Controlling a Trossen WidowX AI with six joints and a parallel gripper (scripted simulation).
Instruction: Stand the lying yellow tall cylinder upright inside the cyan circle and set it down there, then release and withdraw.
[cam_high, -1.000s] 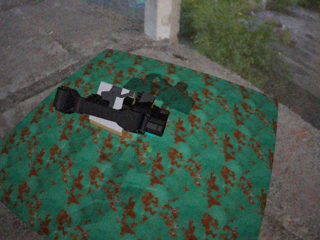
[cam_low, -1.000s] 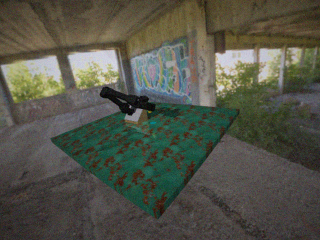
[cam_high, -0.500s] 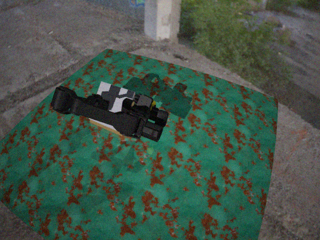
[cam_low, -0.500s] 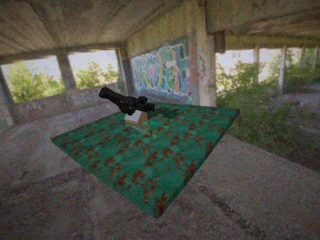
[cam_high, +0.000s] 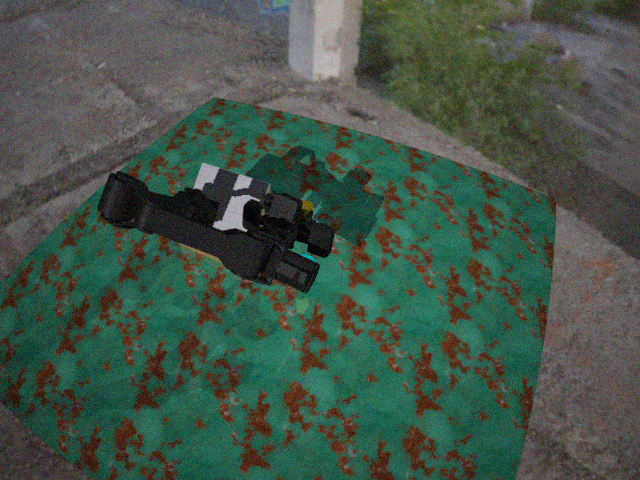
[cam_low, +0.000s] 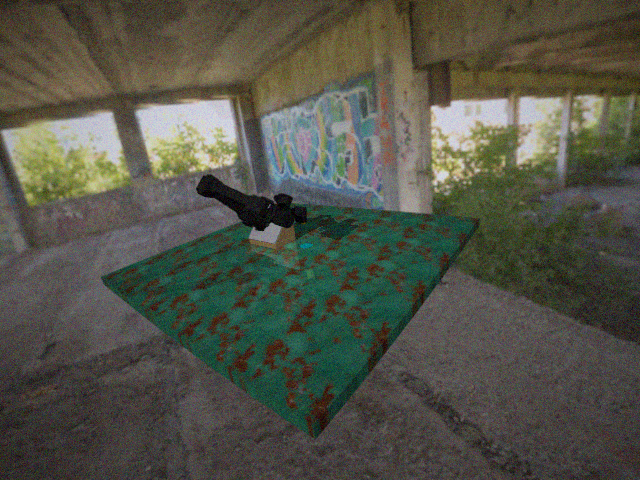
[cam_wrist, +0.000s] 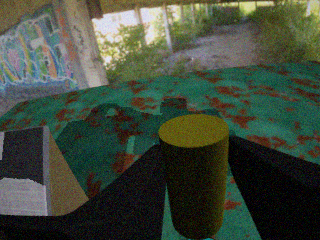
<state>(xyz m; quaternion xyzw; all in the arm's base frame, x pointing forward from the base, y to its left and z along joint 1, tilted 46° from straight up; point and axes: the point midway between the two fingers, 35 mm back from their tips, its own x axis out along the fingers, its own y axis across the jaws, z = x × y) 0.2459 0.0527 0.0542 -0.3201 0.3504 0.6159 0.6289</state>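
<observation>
The cyan circle lies 16 cm below my gripper tip. The rest, counted from my gripper tip: yellow tall cylinder: 2 cm below.
</observation>
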